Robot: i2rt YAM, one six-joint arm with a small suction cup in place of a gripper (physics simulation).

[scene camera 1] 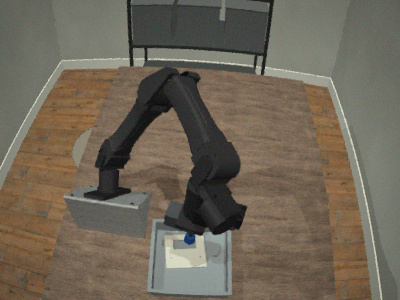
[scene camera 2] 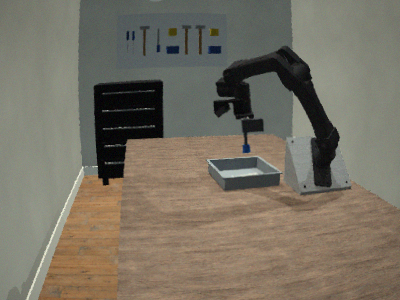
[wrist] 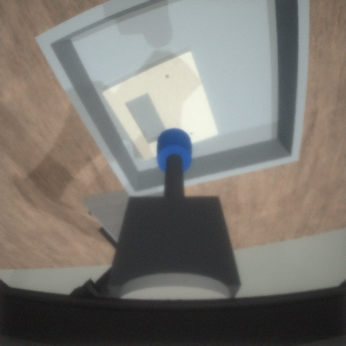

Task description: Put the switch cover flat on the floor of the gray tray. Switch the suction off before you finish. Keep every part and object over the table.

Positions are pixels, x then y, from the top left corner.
Labels:
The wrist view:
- suction cup: 172,140
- switch cover: 180,100
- gray tray: 253,68

